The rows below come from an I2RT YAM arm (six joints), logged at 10 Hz.
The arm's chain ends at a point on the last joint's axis. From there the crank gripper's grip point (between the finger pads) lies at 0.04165 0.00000 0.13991 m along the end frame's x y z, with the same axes.
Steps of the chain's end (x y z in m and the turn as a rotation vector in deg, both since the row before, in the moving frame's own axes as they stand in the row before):
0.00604 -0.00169 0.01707 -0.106 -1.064 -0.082
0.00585 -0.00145 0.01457 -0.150 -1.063 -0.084
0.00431 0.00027 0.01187 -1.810 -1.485 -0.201
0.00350 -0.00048 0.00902 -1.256 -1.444 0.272
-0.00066 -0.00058 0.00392 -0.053 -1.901 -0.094
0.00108 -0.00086 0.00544 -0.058 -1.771 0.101
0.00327 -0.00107 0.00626 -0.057 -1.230 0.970
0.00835 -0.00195 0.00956 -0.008 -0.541 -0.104
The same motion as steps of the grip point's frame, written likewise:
0.00343 -0.00149 0.01782 -0.106 -1.064 -0.082
0.00325 -0.00114 0.01532 -0.150 -1.063 -0.084
0.00068 0.00457 0.01283 -1.810 -1.485 -0.201
-0.00005 0.00279 0.00999 -1.256 -1.444 0.272
-0.00532 -0.00051 0.00522 -0.053 -1.901 -0.094
-0.00326 -0.00065 0.00666 -0.058 -1.771 0.101
0.00025 -0.00025 0.00712 -0.057 -1.230 0.970
0.00703 -0.00200 0.00995 -0.008 -0.541 -0.104

